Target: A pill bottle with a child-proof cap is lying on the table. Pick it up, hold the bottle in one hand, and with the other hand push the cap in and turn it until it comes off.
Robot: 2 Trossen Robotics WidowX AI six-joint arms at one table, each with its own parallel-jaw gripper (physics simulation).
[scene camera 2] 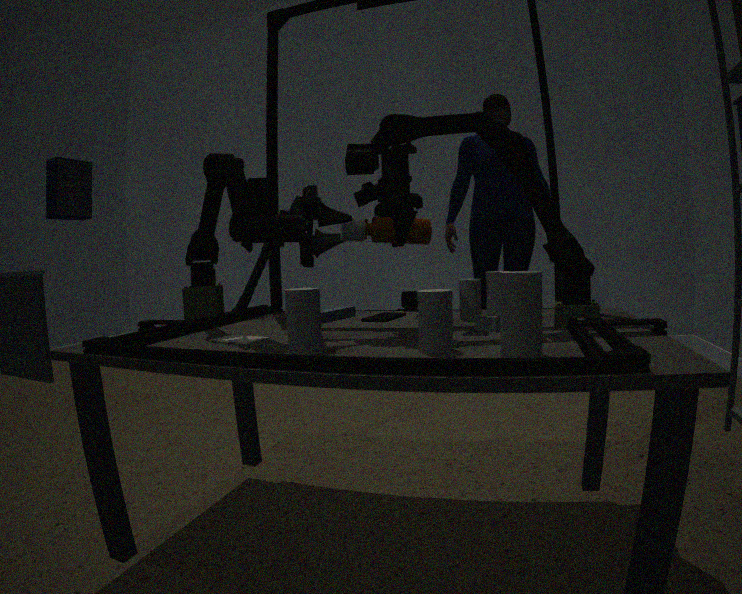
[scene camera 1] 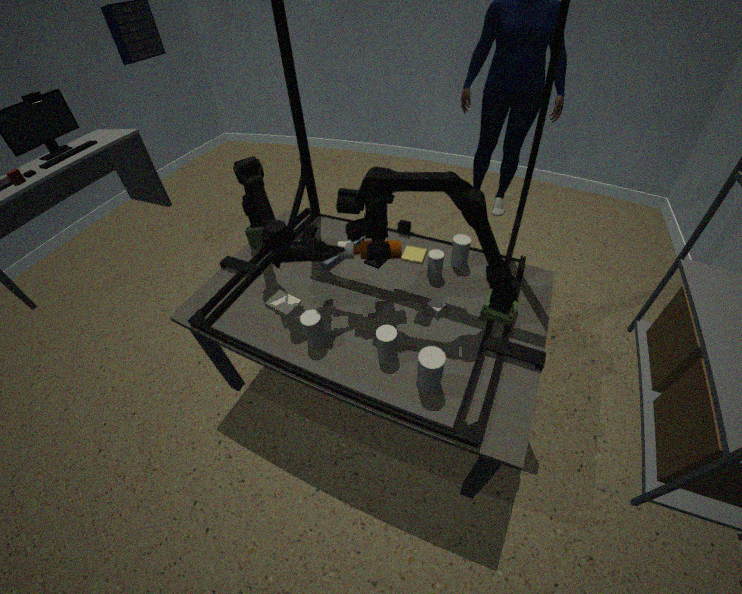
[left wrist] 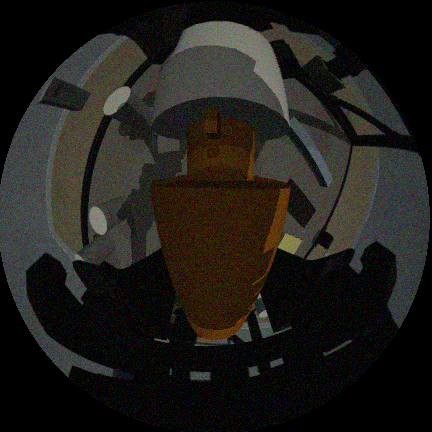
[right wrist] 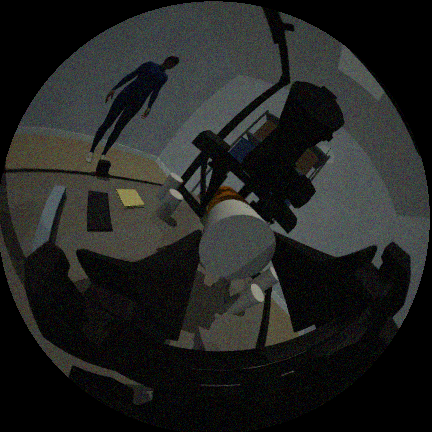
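The orange pill bottle point(scene camera 1: 392, 249) point(scene camera 2: 422, 231) point(left wrist: 220, 225) point(right wrist: 225, 194) is held level above the table. My left gripper point(scene camera 1: 378, 251) point(scene camera 2: 402, 232) point(left wrist: 214, 240) is shut on its body from above. The white cap point(scene camera 1: 346, 249) point(scene camera 2: 353, 231) point(left wrist: 220, 70) point(right wrist: 237, 247) is at the bottle's neck end, in line with it. In the left wrist view a stretch of orange neck with a small lug shows between body and cap rim; whether the neck's end is inside the cap is hard to tell. My right gripper point(scene camera 1: 340, 250) point(scene camera 2: 346, 231) point(right wrist: 234, 235) is shut on the cap from the side.
Several white cylinders point(scene camera 1: 431, 377) point(scene camera 1: 386, 353) point(scene camera 1: 435, 269) stand on the table point(scene camera 1: 352, 371). A yellow pad point(scene camera 1: 413, 253) point(right wrist: 130, 197), a dark flat block point(right wrist: 99, 212) and a pale blue bar point(right wrist: 50, 217) lie towards the back. A person point(scene camera 1: 519, 80) stands behind the table.
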